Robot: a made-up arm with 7 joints.
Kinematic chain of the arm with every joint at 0, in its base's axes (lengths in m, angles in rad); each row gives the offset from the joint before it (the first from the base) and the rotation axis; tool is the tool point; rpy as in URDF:
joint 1: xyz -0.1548 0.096 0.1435 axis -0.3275 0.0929 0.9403
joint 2: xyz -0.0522 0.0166 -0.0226 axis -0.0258 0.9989 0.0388
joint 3: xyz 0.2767 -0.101 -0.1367 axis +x
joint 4: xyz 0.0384 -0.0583 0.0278 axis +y
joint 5: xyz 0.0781 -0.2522 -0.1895 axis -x
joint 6: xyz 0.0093 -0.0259 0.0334 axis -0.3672 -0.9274 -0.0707
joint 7: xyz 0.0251 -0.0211 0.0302 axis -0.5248 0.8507 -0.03
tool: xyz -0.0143 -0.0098 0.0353 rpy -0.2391 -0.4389 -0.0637
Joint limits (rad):
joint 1: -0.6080..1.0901
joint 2: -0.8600..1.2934
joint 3: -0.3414..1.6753
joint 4: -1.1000..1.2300
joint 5: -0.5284..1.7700
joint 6: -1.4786..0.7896
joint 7: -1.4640..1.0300
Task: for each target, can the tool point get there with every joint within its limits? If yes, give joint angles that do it. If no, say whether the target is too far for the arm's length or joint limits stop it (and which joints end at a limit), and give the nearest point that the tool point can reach.
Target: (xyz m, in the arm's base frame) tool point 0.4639 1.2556 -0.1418
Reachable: no: too far | nearest point 0.2447 0.6640 0.0016 | short by 0.647 m
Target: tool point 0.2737 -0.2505 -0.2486
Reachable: yes | joints 0.2996 0.0763 0.3193 0.0834 0.0378 -0.8341 -0.8537
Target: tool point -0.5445 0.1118 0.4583
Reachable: no: joint limits stop it (at a limit: joint 1, joint 2, joint 3, joint 4) | nearest point -0.2204 -0.3491 0.4058 | short by 0.566 m
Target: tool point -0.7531 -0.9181 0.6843
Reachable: no: too far | nearest point -0.2514 -0.4798 0.4392 | short by 0.710 m
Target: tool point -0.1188 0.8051 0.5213
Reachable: no: joint limits stop it (at a limit: joint 1, joint 2, joint 3, joint 5, joint 7) | nearest point 0.0874 0.5675 0.1396 | short by 0.495 m
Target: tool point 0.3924 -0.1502 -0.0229
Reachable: yes | joints 0.1563 -0.6882 0.6365 0.5807 0.1327 -0.7467 -0.5520
